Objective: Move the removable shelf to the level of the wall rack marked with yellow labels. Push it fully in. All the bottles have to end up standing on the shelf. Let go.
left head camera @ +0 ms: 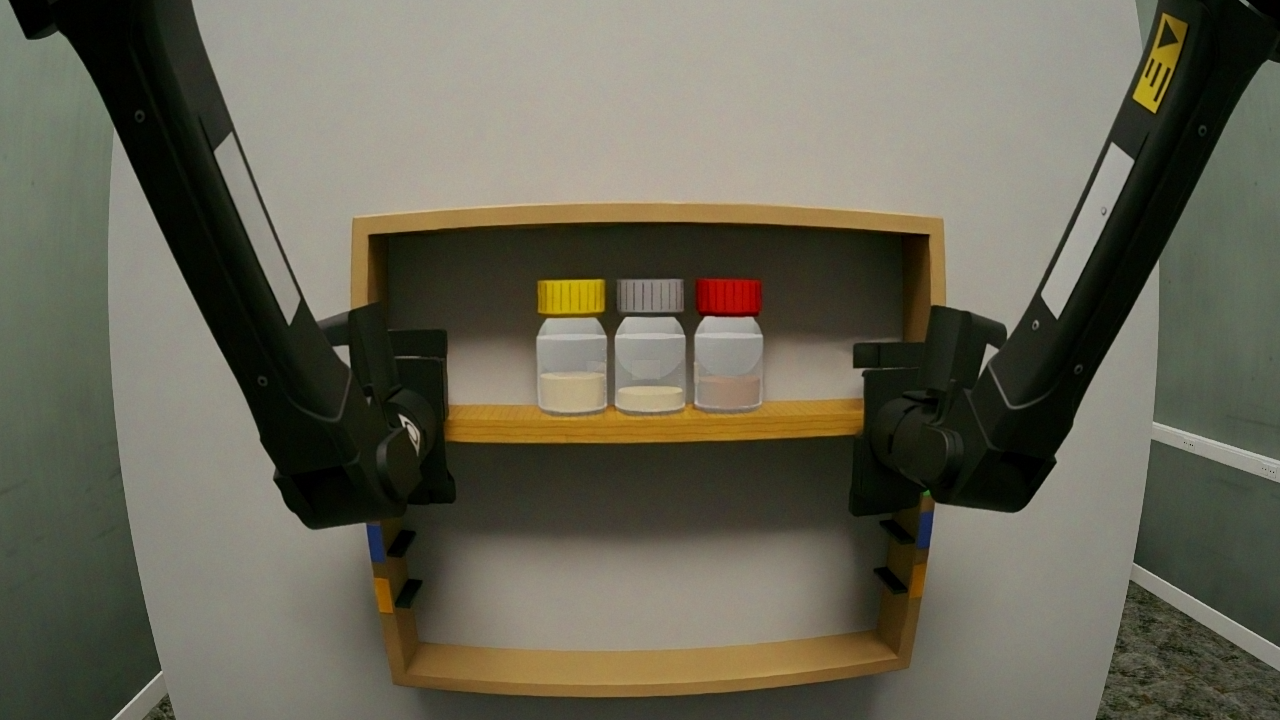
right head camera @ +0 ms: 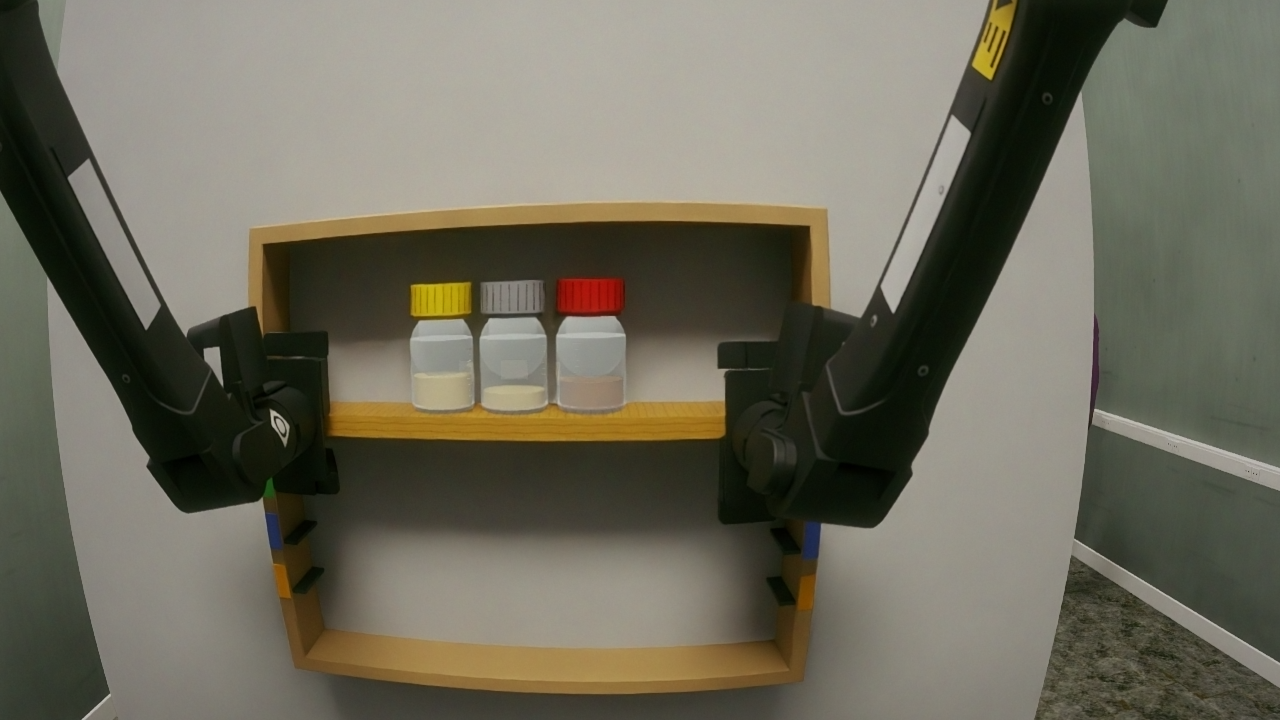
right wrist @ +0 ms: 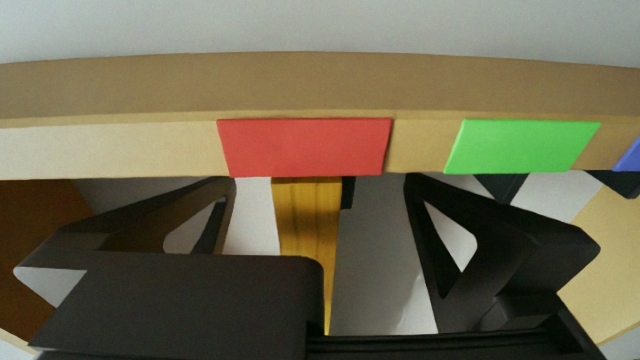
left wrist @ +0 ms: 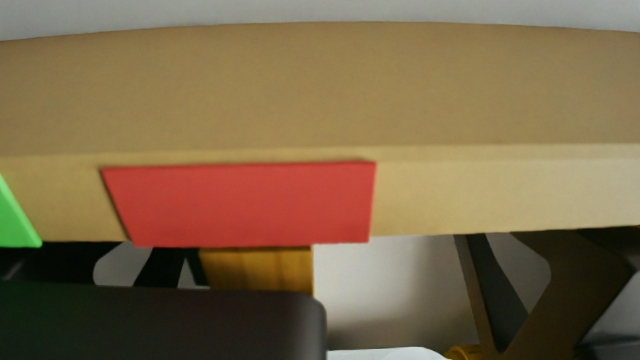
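The removable wooden shelf [left head camera: 653,428] [right head camera: 528,425] [left wrist: 255,267] [right wrist: 310,220] is level in the wall rack [left head camera: 648,213] [right head camera: 537,214], beside the red labels [left wrist: 250,205] [right wrist: 305,147]. Bottles with a yellow cap [left head camera: 571,297] [right head camera: 440,300], grey cap [left head camera: 649,296] [right head camera: 512,297] and red cap [left head camera: 729,297] [right head camera: 590,296] stand upright on it. Yellow labels [left head camera: 384,594] [right head camera: 806,592] mark the lowest level. My left gripper [left head camera: 434,416] [right head camera: 308,411] [left wrist: 327,240] and right gripper [left head camera: 872,425] [right head camera: 738,429] [right wrist: 320,180] are open at the shelf's ends, fingers above and below it. The rack's side partly hides the left fingers.
Black support brackets [left head camera: 409,592] [right head camera: 307,580] [right wrist: 502,185] stick out inside the rack's sides. Blue labels [left head camera: 375,542] [right head camera: 811,540] and green labels [left wrist: 17,220] [right wrist: 520,146] mark levels between red and yellow. The rack's bottom board [left head camera: 653,667] lies below.
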